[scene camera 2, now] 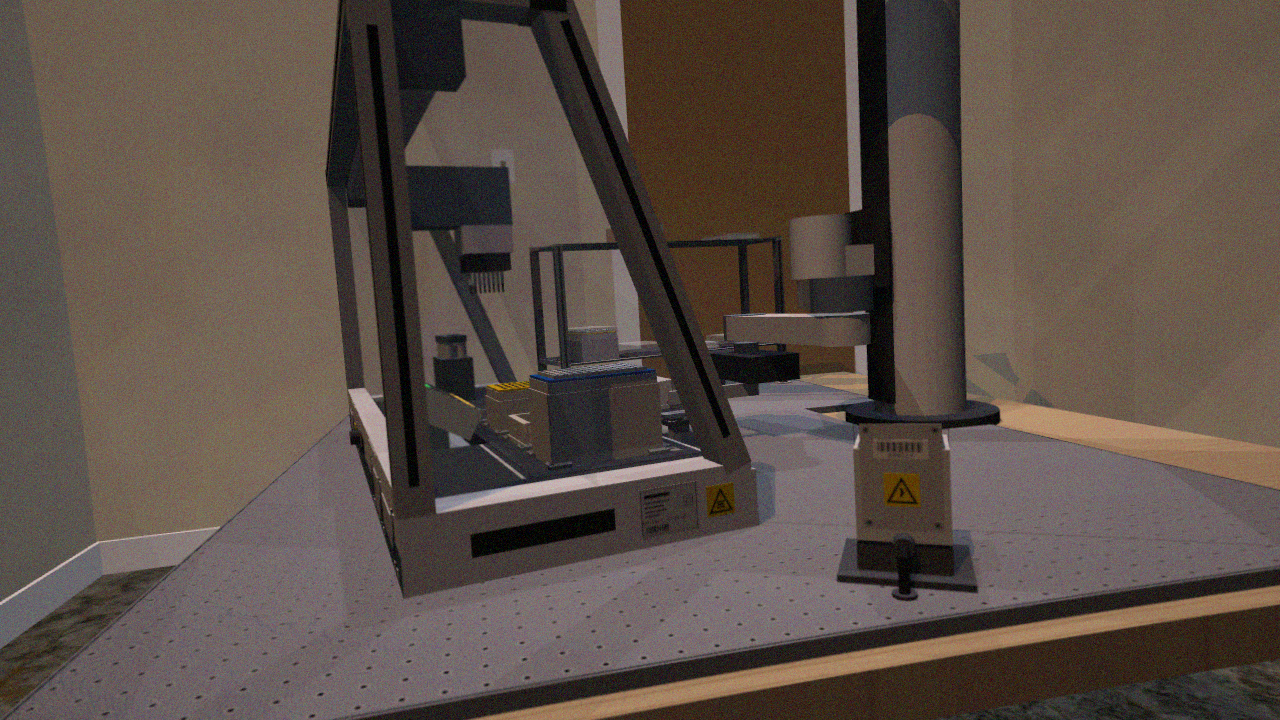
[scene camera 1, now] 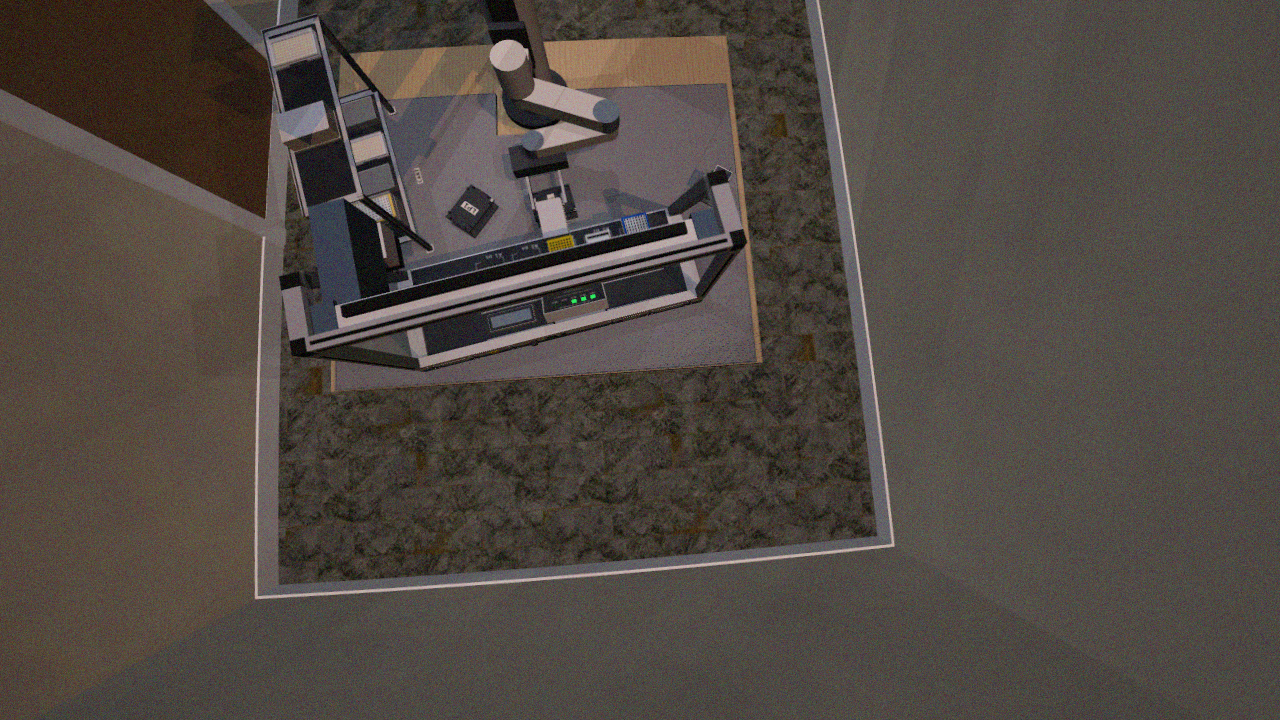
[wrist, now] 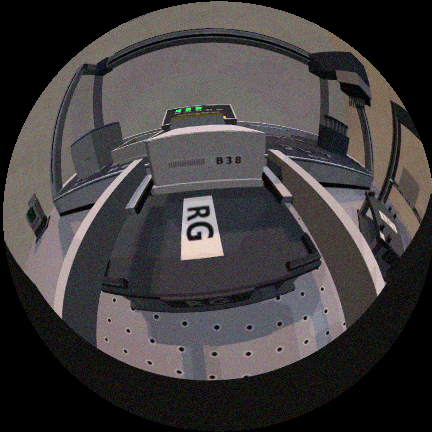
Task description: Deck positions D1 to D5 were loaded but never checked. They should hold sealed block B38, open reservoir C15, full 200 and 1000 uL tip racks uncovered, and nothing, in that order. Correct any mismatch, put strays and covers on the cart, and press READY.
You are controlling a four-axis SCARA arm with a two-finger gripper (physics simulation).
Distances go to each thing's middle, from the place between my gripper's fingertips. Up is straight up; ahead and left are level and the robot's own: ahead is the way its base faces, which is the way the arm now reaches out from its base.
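There's a pipetting head [scene camera 1: 391,249] here, and my gripper is 40 cm to the left of it, 23 cm short of it and 26 cm below it.
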